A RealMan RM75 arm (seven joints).
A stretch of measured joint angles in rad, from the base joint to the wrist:
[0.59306 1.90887 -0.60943 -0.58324 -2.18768 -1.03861 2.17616]
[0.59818 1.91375 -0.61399 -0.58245 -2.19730 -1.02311 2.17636]
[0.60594 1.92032 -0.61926 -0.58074 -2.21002 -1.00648 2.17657]
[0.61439 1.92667 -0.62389 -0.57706 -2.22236 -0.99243 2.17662]
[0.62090 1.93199 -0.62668 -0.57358 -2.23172 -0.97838 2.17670]
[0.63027 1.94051 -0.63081 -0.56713 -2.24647 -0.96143 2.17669]
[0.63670 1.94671 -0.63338 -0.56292 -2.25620 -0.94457 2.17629]
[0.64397 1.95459 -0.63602 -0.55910 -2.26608 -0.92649 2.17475]
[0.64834 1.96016 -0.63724 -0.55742 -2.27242 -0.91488 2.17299]
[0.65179 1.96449 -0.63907 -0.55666 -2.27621 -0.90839 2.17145]
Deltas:
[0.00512 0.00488 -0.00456 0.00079 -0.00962 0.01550 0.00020]
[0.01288 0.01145 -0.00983 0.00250 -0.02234 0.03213 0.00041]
[0.02133 0.01780 -0.01446 0.00618 -0.03468 0.04618 0.00046]
[0.02784 0.02312 -0.01725 0.00966 -0.04404 0.06023 0.00054]
[0.03721 0.03164 -0.02138 0.01611 -0.05879 0.07718 0.00053]
[0.04364 0.03784 -0.02395 0.02032 -0.06852 0.09404 0.00013]
[0.05091 0.04572 -0.02659 0.02414 -0.07840 0.11212 -0.00141]
[0.05528 0.05129 -0.02781 0.02582 -0.08474 0.12373 -0.00317]
[0.05873 0.05562 -0.02964 0.02658 -0.08853 0.13022 -0.00471]

